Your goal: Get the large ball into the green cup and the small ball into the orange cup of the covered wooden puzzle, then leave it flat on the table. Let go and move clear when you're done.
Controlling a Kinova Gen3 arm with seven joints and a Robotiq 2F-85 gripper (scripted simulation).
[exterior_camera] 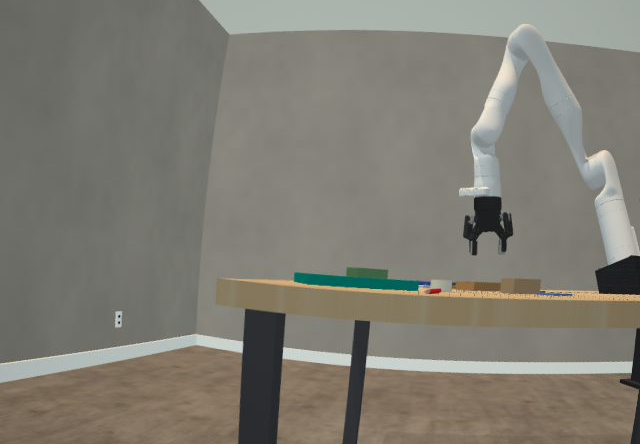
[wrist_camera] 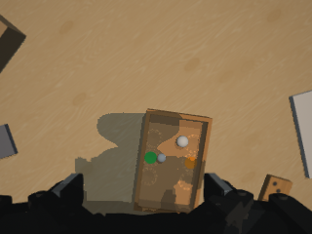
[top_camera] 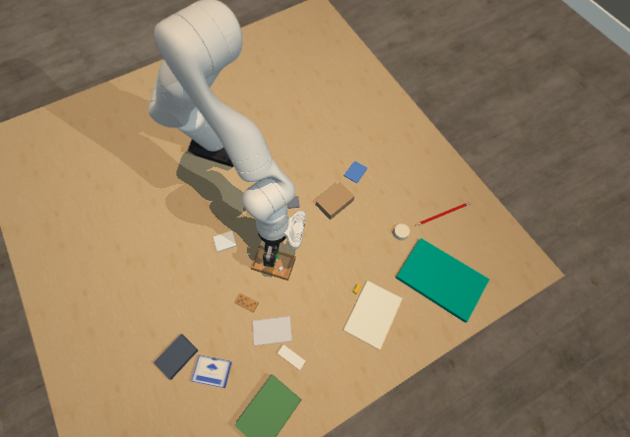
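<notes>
The covered wooden puzzle lies 90 mm below my hand, 30 mm to the right of it and 10 mm ahead of it. Round my hand: grey square: 140 mm to the left, 100 mm below, 100 mm behind; grey card: 150 mm to the right, 150 mm ahead, 100 mm below; white card: 140 mm behind, 90 mm to the right, 90 mm below.
</notes>
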